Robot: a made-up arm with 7 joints.
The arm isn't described. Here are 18 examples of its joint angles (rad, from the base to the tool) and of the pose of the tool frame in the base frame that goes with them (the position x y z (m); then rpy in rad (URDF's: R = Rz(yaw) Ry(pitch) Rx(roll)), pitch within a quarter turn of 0, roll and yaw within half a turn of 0).
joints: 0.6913 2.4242 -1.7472 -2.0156 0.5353 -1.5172 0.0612
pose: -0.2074 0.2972 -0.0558 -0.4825 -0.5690 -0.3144
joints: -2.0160 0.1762 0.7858 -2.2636 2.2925 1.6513 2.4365
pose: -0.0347 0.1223 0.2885 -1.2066 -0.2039 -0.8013
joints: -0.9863 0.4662 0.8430 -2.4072 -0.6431 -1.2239 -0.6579
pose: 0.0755 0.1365 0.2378 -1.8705 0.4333 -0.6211
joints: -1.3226 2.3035 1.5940 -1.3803 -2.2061 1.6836 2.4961
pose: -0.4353 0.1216 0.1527 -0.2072 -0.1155 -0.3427
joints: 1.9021 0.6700 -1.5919 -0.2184 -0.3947 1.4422 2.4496
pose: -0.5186 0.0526 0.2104 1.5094 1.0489 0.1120
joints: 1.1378 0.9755 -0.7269 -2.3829 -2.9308 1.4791 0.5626
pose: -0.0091 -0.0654 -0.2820 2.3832 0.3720 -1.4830
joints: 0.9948 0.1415 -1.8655 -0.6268 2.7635 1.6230 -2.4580
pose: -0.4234 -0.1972 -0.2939 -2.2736 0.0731 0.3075
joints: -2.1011 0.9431 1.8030 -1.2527 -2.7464 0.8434 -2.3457
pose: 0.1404 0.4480 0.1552 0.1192 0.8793 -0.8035
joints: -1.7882 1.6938 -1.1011 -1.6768 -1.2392 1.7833 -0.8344
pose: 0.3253 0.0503 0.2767 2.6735 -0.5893 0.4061
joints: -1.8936 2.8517 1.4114 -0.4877 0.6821 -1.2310 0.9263
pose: -0.4995 0.2399 -0.0642 -0.3189 0.5513 0.4351
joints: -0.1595 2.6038 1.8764 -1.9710 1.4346 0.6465 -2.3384
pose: -0.1595 -0.2217 0.2577 -1.9224 0.4631 0.0987
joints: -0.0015 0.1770 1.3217 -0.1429 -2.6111 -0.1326 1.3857
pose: 0.0087 0.1293 -0.5465 0.1812 -0.0889 0.0767
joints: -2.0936 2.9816 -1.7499 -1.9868 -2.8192 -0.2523 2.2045
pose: 0.0908 0.3458 0.1041 1.9491 0.4110 -0.6202
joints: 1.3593 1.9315 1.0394 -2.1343 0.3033 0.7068 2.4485
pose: 0.3193 0.0973 -0.0767 -0.9326 -0.7806 1.3925
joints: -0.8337 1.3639 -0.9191 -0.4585 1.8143 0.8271 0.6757
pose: 0.3373 0.4433 -0.0437 -0.5328 -0.3913 1.5529
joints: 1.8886 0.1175 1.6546 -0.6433 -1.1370 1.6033 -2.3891
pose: -0.5135 0.0042 0.1997 -2.9766 0.8450 -1.1412
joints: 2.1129 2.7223 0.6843 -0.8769 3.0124 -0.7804 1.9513
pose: 0.2814 0.3321 -0.3105 -1.3512 0.3581 2.4527
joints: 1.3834 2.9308 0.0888 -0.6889 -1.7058 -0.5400 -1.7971
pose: 0.4704 0.2802 -0.0294 1.2835 -0.9286 -0.2367
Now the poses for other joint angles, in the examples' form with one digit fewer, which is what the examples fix.
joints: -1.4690 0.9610 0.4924 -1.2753 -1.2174 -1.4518 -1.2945
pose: 0.228 0.220 0.375 -1.912 0.373 0.122
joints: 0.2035 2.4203 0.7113 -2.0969 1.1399 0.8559 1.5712
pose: 0.300 -0.095 0.154 -0.189 -1.302 0.265
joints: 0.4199 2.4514 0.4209 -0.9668 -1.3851 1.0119 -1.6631
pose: 0.368 0.240 0.291 -3.025 -0.574 2.129
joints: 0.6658 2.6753 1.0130 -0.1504 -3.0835 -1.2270 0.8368
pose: 0.265 0.259 0.422 3.025 1.193 1.983
